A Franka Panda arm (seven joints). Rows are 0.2 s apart.
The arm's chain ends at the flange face. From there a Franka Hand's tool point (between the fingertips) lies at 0.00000 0.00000 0.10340 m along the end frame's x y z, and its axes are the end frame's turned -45 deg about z.
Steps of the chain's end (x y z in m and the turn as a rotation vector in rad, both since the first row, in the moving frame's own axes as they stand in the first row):
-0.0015, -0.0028, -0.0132, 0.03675, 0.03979, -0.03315
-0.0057, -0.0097, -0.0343, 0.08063, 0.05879, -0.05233
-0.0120, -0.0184, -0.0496, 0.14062, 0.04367, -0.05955
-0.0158, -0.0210, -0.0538, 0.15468, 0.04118, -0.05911
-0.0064, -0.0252, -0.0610, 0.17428, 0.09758, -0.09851
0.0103, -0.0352, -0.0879, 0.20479, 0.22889, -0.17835
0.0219, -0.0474, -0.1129, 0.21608, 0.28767, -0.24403
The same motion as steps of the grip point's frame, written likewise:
0.0065, -0.0029, -0.0134, -0.00215, 0.05412, -0.03315
0.0130, -0.0127, -0.0348, 0.01544, 0.09858, -0.05233
0.0177, -0.0290, -0.0507, 0.06855, 0.13031, -0.05955
0.0177, -0.0347, -0.0551, 0.08026, 0.13849, -0.05911
0.0327, -0.0289, -0.0631, 0.05424, 0.19223, -0.09851
0.0634, -0.0187, -0.0927, -0.01704, 0.30666, -0.17835
0.0853, -0.0174, -0.1195, -0.05062, 0.35621, -0.24403

